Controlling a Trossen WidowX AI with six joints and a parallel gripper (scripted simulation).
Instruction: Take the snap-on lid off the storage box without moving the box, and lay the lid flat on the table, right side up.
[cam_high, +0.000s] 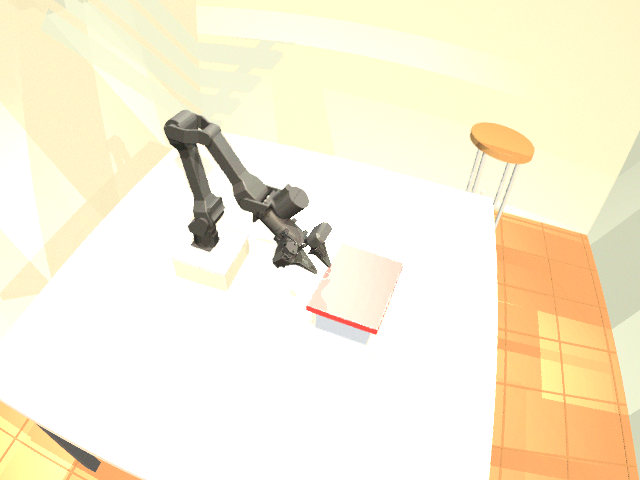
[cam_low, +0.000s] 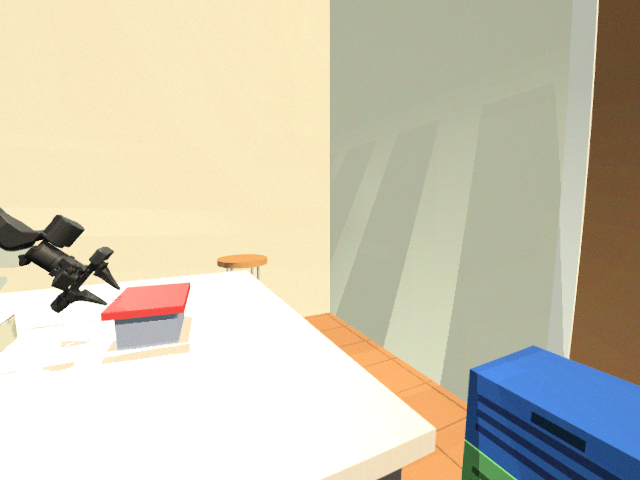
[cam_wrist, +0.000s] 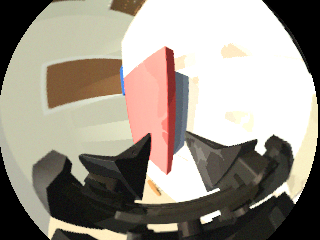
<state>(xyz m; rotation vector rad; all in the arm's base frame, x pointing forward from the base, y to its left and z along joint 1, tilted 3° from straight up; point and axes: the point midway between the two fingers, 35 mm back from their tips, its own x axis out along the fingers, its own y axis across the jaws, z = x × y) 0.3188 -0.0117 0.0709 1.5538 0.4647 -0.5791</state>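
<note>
Now: gripper tip 9 cm short of the red lid, 1 cm to the left of it and 1 cm above it. From my gripper tip the other things lie so: storage box 9 cm ahead, 6 cm below, 1 cm to the right.
</note>
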